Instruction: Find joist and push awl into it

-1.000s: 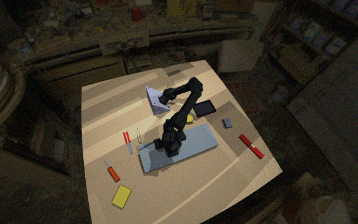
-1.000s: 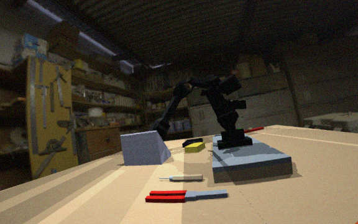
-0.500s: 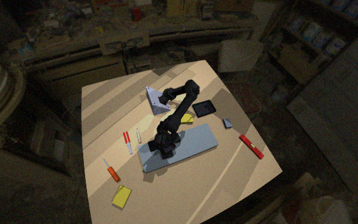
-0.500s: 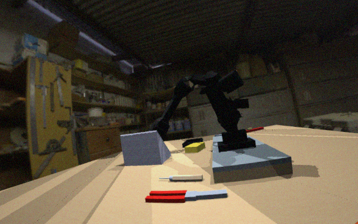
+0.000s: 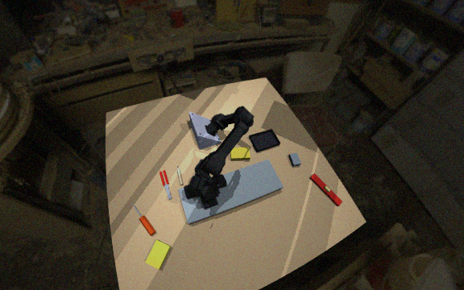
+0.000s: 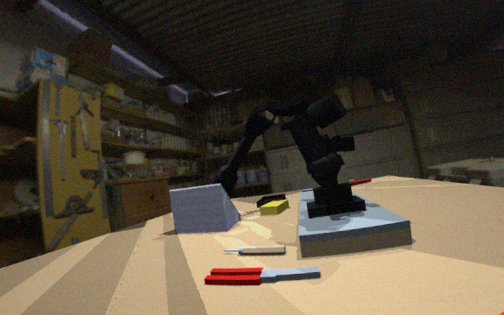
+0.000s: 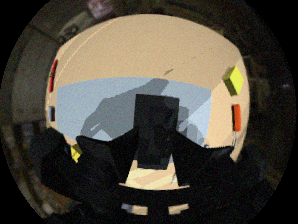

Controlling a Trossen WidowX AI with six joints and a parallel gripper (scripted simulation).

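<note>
Now: the black tray 26 cm behind my gripper tip, 43 cm to the left of it and 5 cm below it. From my gripper tip the other things lie so: stud finder: 1 cm ahead, 2 cm above; then small grey block: 8 cm behind, 56 cm to the left, 5 cm below; then awl: 18 cm behind, 12 cm to the right, 6 cm below.
</note>
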